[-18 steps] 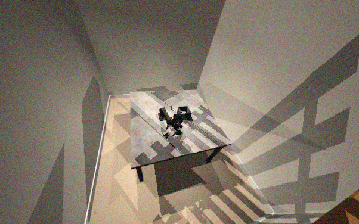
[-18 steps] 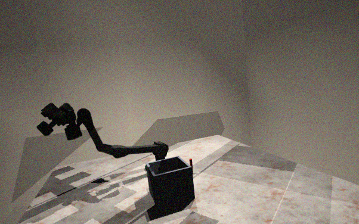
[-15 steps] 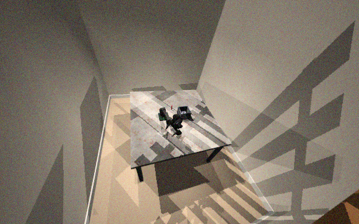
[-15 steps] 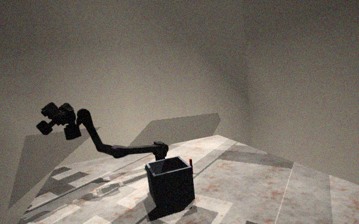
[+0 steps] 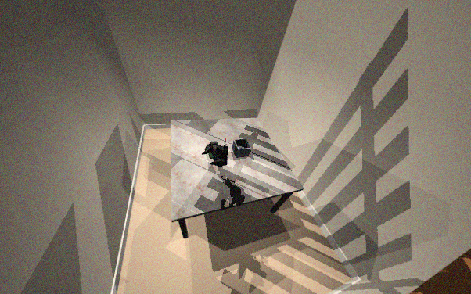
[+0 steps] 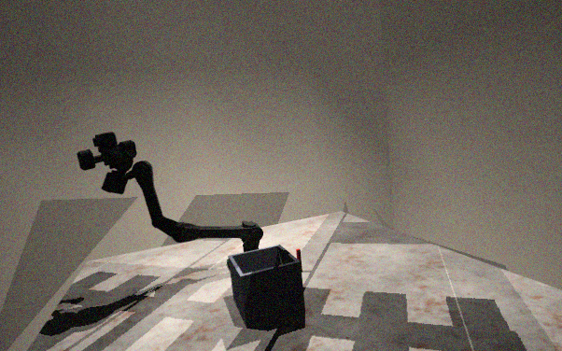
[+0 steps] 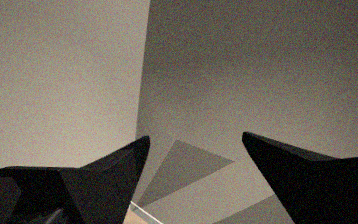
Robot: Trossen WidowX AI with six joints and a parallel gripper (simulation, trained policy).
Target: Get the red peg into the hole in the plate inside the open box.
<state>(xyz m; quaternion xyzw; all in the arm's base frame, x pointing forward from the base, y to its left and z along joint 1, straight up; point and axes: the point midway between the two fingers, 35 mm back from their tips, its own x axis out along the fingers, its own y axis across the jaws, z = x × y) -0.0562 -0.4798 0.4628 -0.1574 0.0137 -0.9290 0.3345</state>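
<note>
The red peg lies 220 mm ahead of my gripper tip, 660 mm to the left of it and 450 mm below it.
</note>
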